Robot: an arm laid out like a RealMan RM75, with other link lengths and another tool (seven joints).
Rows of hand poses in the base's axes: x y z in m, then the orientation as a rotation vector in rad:
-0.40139, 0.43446, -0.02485, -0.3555, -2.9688, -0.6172
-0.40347, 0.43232, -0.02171, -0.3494, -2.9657, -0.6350
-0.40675, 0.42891, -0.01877, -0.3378, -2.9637, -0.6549
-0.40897, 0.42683, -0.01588, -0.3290, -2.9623, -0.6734
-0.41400, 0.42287, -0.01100, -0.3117, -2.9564, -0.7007
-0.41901, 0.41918, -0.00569, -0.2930, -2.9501, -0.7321
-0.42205, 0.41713, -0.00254, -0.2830, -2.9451, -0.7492
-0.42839, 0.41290, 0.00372, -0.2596, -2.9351, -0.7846
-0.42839, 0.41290, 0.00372, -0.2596, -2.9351, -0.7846
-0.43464, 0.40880, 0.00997, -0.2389, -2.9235, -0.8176
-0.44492, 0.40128, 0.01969, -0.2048, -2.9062, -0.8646
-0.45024, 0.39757, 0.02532, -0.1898, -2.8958, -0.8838
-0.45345, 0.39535, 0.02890, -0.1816, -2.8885, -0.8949
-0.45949, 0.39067, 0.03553, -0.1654, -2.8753, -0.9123
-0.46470, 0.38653, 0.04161, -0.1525, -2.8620, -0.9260
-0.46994, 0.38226, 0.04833, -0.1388, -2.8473, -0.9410
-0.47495, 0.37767, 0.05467, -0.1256, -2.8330, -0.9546
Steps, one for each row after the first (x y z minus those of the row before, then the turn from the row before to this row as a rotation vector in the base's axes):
-0.00208, -0.00214, 0.00314, 0.0119, -0.0020, 0.0031
-0.00328, -0.00341, 0.00294, 0.0131, -0.0039, 0.0064
-0.00222, -0.00208, 0.00289, 0.0120, -0.0041, 0.0046
-0.00503, -0.00396, 0.00488, 0.0188, -0.0029, 0.0101
-0.00501, -0.00369, 0.00531, 0.0214, -0.0042, 0.0106
-0.00304, -0.00205, 0.00315, 0.0120, -0.0010, 0.0059
-0.00634, -0.00423, 0.00626, 0.0249, -0.0030, 0.0138
0.00000, 0.00000, 0.00000, 0.0000, 0.0000, 0.0000
-0.00625, -0.00410, 0.00625, 0.0237, -0.0011, 0.0125
-0.01028, -0.00752, 0.00972, 0.0342, -0.0022, 0.0207
-0.00532, -0.00371, 0.00563, 0.0149, 0.0017, 0.0098
-0.00321, -0.00222, 0.00358, 0.0089, 0.0021, 0.0056
-0.00604, -0.00468, 0.00663, 0.0146, 0.0043, 0.0114
-0.00521, -0.00414, 0.00608, 0.0123, 0.0058, 0.0097
-0.00524, -0.00427, 0.00672, 0.0135, 0.0064, 0.0104
-0.00501, -0.00459, 0.00634, 0.0126, 0.0064, 0.0102

